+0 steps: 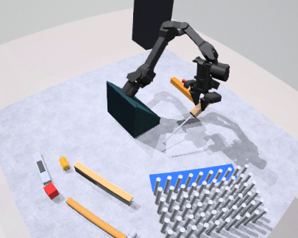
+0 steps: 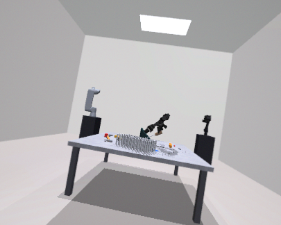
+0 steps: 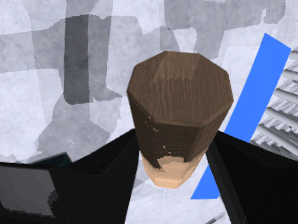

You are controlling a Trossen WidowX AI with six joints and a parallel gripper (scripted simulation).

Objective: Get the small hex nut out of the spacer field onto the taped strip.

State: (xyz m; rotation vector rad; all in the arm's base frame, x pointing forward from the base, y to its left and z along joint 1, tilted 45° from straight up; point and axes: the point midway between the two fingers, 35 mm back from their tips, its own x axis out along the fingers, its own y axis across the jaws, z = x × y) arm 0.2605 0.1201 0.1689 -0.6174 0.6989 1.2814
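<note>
The blue strip is 19 cm ahead of my gripper tip, 14 cm to the right of it and 16 cm below it. Also, from my gripper tip: wooden-handled screwdriver (9 cm to the right, 5 cm below); then thin metal piece (17 cm behind, 30 cm to the left, 16 cm below); then orange bar (27 cm behind, 18 cm to the left, 15 cm below).
</note>
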